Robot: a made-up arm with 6 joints. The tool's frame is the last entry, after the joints.
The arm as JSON. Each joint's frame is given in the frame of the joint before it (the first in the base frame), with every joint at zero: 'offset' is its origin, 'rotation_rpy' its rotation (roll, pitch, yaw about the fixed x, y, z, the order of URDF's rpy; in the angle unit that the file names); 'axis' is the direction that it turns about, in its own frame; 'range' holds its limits. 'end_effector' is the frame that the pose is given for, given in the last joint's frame.
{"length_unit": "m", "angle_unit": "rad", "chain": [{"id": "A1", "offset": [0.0, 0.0, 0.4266], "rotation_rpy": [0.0, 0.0, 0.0], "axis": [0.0, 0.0, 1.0], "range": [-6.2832, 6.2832]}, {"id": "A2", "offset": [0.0, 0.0, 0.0], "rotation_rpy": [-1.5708, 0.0, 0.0], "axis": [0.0, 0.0, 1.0], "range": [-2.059, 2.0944]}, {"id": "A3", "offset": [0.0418, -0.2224, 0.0], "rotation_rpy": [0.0, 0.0, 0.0], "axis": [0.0, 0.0, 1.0], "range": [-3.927, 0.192]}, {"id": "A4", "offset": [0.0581, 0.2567, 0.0], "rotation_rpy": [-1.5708, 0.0, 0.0], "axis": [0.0, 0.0, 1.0], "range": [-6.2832, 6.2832]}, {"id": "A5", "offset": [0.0, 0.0, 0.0], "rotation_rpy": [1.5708, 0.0, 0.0], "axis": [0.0, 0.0, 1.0], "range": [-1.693, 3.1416]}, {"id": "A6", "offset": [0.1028, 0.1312, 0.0], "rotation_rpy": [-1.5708, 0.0, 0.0], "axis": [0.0, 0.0, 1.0], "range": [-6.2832, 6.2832]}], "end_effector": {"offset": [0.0, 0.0, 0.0], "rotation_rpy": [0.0, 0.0, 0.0]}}
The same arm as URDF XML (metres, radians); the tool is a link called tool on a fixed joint. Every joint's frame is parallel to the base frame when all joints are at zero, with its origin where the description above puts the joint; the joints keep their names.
<robot name="arm">
<link name="base_link"/>
<link name="link1"/>
<link name="link2"/>
<link name="link3"/>
<link name="link4"/>
<link name="link5"/>
<link name="link6"/>
<link name="tool"/>
<joint name="A1" type="revolute"><parent link="base_link"/><child link="link1"/><origin xyz="0 0 0.4266"/><axis xyz="0 0 1"/><limit lower="-6.2832" upper="6.2832"/></joint>
<joint name="A2" type="revolute"><parent link="link1"/><child link="link2"/><origin xyz="0 0 0"/><axis xyz="0 1 0"/><limit lower="-2.059" upper="2.0944"/></joint>
<joint name="A3" type="revolute"><parent link="link2"/><child link="link3"/><origin xyz="0.0418 0 0.2224"/><axis xyz="0 1 0"/><limit lower="-3.927" upper="0.192"/></joint>
<joint name="A4" type="revolute"><parent link="link3"/><child link="link4"/><origin xyz="0.0581 0 -0.2567"/><axis xyz="0 0 -1"/><limit lower="-6.2832" upper="6.2832"/></joint>
<joint name="A5" type="revolute"><parent link="link4"/><child link="link5"/><origin xyz="0 0 0"/><axis xyz="0 1 0"/><limit lower="-1.693" upper="3.1416"/></joint>
<joint name="A6" type="revolute"><parent link="link5"/><child link="link6"/><origin xyz="0.1028 0 -0.1312"/><axis xyz="0 0 -1"/><limit lower="-6.2832" upper="6.2832"/></joint>
<joint name="tool_joint" type="fixed"><parent link="link6"/><child link="tool"/><origin xyz="0 0 0" rpy="3.1416 0 0"/></joint>
</robot>

